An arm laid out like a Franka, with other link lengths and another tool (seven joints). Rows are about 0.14 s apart.
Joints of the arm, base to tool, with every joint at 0 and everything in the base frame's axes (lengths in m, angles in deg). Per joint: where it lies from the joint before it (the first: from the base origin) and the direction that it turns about. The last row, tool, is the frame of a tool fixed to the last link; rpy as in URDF.
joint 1: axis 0 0 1 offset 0.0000 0.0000 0.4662
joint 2: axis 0 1 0 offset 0.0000 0.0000 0.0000
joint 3: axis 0 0 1 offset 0.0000 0.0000 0.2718
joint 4: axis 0 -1 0 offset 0.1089 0.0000 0.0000
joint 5: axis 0 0 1 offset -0.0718 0.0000 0.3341
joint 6: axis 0 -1 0 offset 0.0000 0.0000 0.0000
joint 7: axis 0 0 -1 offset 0.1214 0.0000 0.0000
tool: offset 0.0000 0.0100 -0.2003 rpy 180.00 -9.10 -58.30
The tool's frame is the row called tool.
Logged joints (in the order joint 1, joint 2, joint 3, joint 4, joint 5, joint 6, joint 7), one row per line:
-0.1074 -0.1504 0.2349 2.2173 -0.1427 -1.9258 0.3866
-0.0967 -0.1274 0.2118 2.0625 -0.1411 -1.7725 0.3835
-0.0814 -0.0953 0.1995 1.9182 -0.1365 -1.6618 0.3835
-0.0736 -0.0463 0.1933 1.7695 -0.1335 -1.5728 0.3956
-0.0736 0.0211 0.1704 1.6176 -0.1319 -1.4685 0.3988
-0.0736 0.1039 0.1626 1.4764 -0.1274 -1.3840 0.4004
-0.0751 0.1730 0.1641 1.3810 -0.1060 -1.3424 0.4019
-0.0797 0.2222 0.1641 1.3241 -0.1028 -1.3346 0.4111
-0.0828 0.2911 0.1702 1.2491 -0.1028 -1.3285 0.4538
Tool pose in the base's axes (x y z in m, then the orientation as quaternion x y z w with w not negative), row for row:
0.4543 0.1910 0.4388 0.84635 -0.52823 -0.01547 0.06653
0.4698 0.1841 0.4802 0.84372 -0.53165 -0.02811 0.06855
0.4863 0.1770 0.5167 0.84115 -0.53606 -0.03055 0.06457
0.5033 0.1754 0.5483 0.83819 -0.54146 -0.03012 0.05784
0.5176 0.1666 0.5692 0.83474 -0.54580 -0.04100 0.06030
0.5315 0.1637 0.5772 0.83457 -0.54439 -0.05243 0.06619
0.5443 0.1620 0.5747 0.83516 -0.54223 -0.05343 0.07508
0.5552 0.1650 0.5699 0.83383 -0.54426 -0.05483 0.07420
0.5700 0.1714 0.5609 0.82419 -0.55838 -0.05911 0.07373
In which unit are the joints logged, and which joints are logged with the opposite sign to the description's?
The joints are logged in radians. Opposite sign: joint 1, joint 4, joint 5, joint 6.
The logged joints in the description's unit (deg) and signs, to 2 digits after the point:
6.15 -8.62 13.46 -127.04 8.18 110.34 22.15
5.54 -7.30 12.14 -118.17 8.08 101.56 21.97
4.66 -5.46 11.43 -109.90 7.82 95.21 21.97
4.22 -2.65 11.08 -101.38 7.65 90.11 22.67
4.22 1.21 9.76 -92.68 7.56 84.14 22.85
4.22 5.95 9.32 -84.59 7.30 79.30 22.94
4.30 9.91 9.40 -79.13 6.07 76.91 23.03
4.57 12.73 9.40 -75.87 5.89 76.47 23.55
4.74 16.68 9.75 -71.57 5.89 76.12 26.00

